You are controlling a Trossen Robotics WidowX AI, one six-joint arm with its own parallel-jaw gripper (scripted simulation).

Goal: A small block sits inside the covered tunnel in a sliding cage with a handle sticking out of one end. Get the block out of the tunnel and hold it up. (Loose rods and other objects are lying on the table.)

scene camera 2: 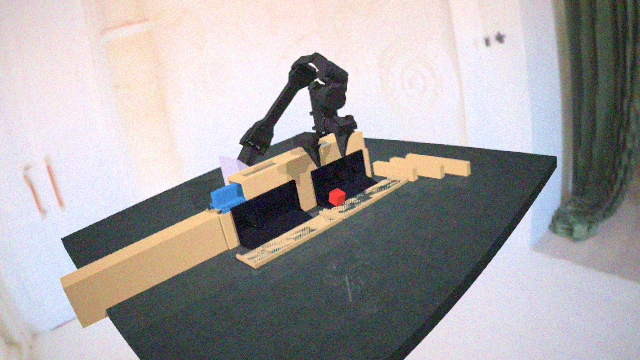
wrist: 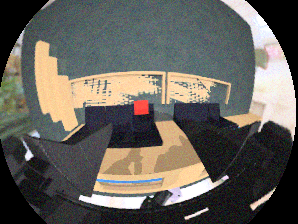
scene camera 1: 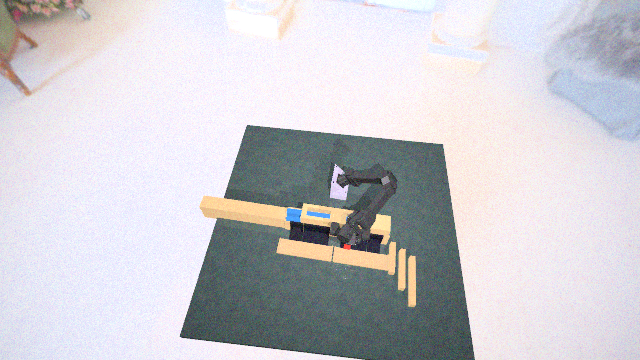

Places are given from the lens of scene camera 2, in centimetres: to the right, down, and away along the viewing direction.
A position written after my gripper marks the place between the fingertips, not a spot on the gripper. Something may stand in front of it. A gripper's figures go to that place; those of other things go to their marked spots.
my gripper (scene camera 2: 331,162): 3, -5, 118
blue handle (scene camera 2: 227,196): -23, 4, 106
tan tunnel (scene camera 2: 92,289): -52, 25, 82
